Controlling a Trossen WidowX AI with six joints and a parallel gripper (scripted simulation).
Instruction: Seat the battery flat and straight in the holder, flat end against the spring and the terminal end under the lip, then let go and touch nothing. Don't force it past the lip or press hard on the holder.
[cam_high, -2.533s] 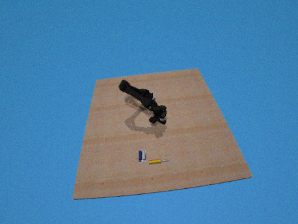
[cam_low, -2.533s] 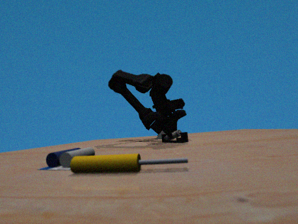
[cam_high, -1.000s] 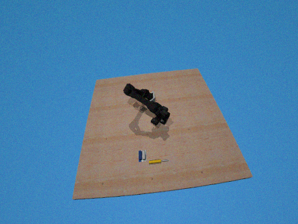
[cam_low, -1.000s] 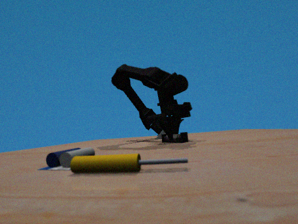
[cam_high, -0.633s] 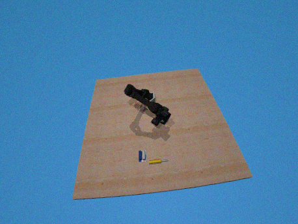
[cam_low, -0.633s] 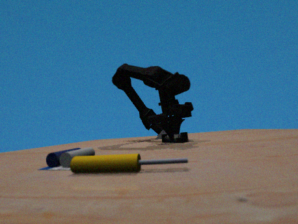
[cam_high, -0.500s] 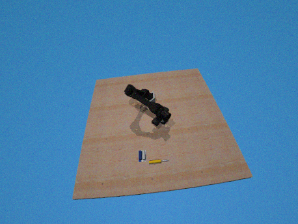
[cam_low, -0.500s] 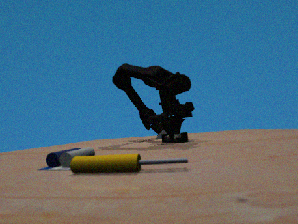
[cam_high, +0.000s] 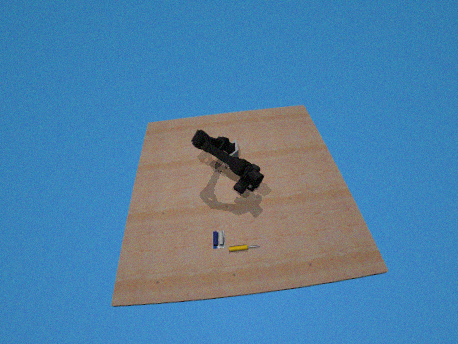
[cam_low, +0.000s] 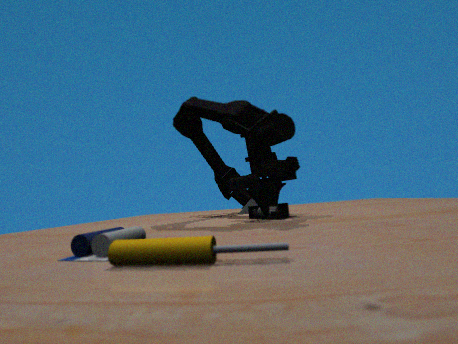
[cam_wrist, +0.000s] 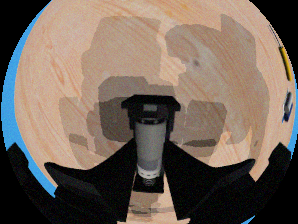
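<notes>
Right now the battery is 1 cm above my gripper tip. Also, from my gripper tip: yellow-handled screwdriver 37 cm ahead, 3 cm to the right.
</notes>
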